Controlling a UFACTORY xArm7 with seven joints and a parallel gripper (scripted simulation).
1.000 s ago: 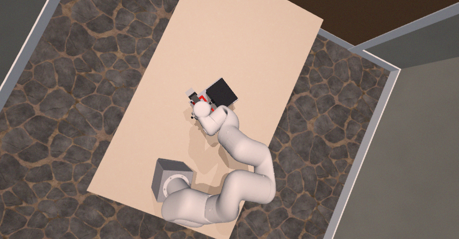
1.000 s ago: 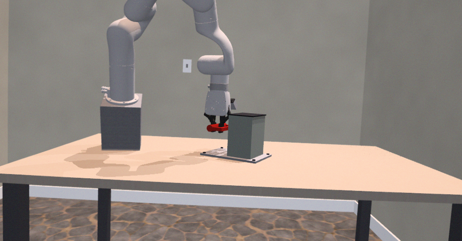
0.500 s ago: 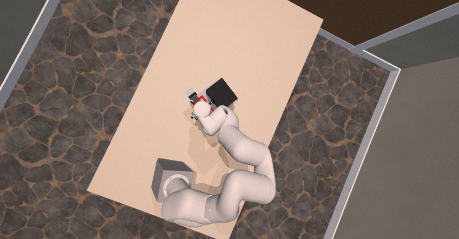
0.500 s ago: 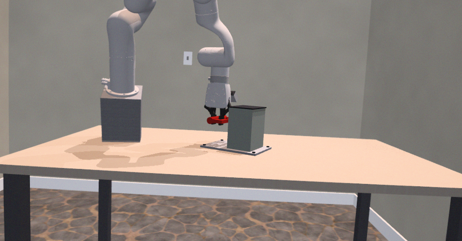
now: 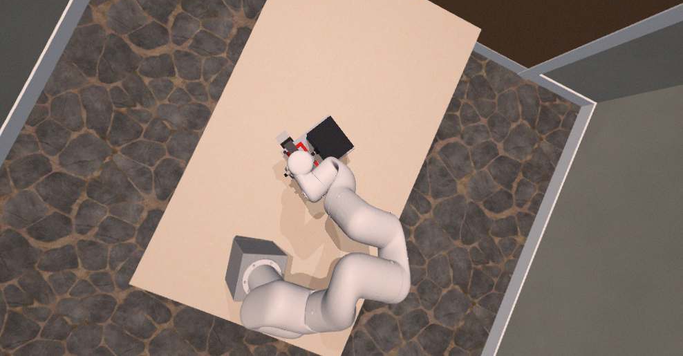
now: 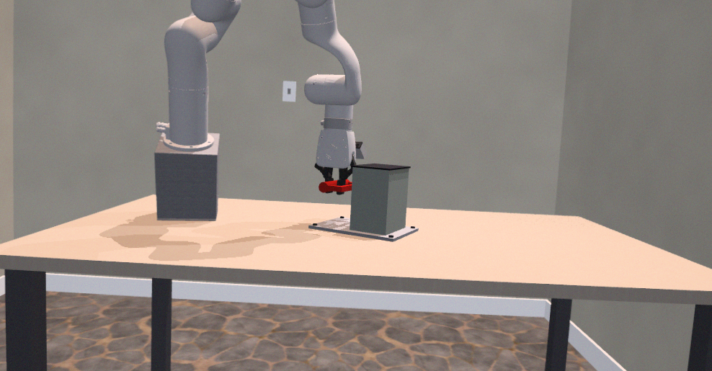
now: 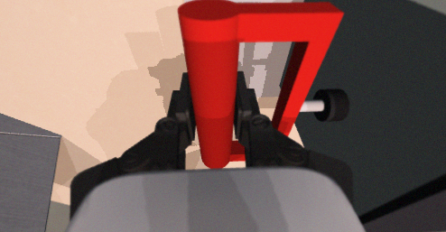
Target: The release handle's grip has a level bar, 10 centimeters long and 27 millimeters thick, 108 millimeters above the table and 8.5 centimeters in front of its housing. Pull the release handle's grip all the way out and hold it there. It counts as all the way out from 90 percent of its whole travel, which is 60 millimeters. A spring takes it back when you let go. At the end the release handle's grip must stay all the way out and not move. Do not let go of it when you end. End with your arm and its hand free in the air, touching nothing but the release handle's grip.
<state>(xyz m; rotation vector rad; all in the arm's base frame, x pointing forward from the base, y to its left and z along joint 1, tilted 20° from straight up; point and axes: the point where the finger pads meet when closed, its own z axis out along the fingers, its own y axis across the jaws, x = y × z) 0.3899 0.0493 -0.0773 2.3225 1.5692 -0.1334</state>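
Right now the red release handle grip is 50 mm ahead of my hand and 20 mm to the right of it.
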